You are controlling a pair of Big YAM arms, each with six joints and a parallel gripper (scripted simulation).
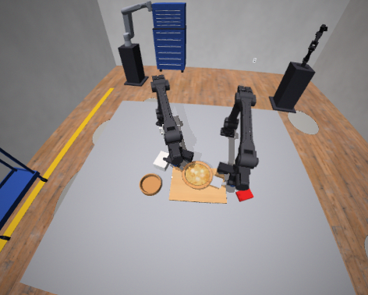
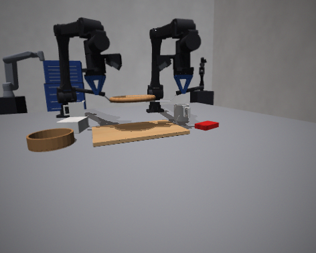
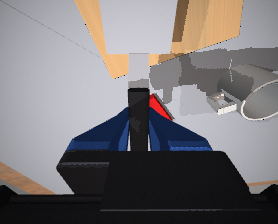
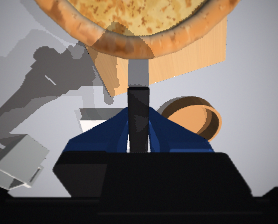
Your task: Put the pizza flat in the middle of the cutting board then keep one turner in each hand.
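The pizza is 140 mm to the left of my right hand, 30 mm below it and 30 mm ahead of it. Also, from my right hand: wooden cutting board 160 mm below, 150 mm to the left, 30 mm ahead; wooden bowl 150 mm to the right, 150 mm below, 100 mm ahead.
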